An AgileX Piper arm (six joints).
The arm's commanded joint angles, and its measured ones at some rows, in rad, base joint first. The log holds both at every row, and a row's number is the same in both.
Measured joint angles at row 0:
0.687 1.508 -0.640 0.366 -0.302 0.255
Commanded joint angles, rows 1 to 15:
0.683 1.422 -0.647 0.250 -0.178 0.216
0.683 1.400 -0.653 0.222 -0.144 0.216
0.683 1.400 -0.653 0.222 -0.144 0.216
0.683 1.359 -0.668 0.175 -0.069 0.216
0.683 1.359 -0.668 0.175 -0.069 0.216
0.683 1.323 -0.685 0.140 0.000 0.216
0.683 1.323 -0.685 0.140 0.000 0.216
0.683 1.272 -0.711 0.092 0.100 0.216
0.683 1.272 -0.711 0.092 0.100 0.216
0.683 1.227 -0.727 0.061 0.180 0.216
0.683 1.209 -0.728 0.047 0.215 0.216
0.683 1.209 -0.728 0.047 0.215 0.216
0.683 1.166 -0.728 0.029 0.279 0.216
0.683 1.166 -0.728 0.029 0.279 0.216
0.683 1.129 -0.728 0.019 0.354 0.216
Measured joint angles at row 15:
0.687 1.176 -0.721 0.047 0.248 0.231
